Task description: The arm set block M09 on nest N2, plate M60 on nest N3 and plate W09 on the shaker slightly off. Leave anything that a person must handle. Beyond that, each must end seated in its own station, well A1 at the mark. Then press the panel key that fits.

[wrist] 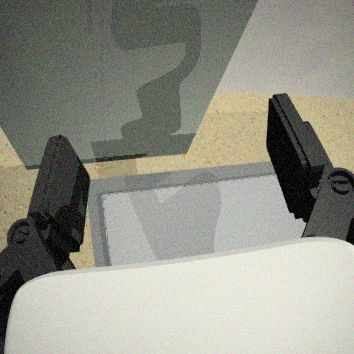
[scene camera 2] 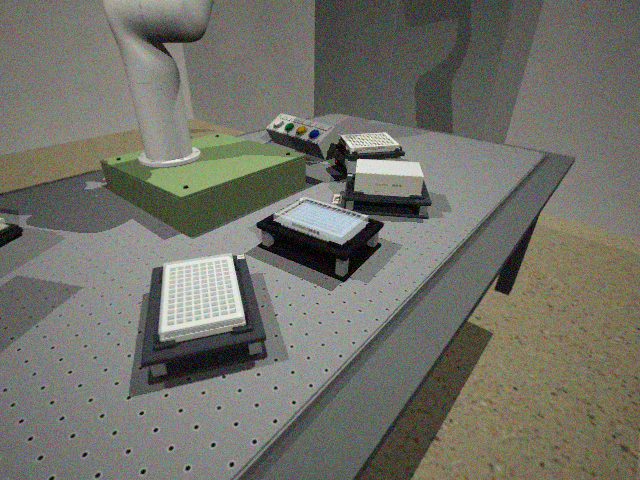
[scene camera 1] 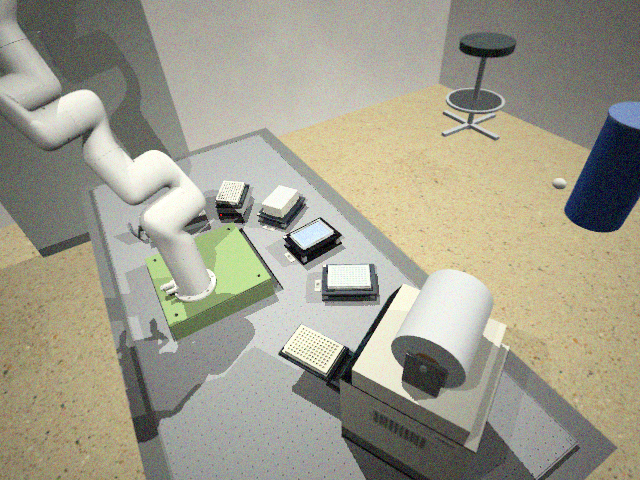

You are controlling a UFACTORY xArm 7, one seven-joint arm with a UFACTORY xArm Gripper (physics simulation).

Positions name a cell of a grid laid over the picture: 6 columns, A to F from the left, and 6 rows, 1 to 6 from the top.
Labels:
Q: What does my gripper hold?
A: Nothing.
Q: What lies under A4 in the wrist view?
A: My gripper.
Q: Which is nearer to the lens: the cream plate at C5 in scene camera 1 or the blue-tinted plate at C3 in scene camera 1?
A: The cream plate.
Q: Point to a blue-tinted plate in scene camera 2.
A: At D3

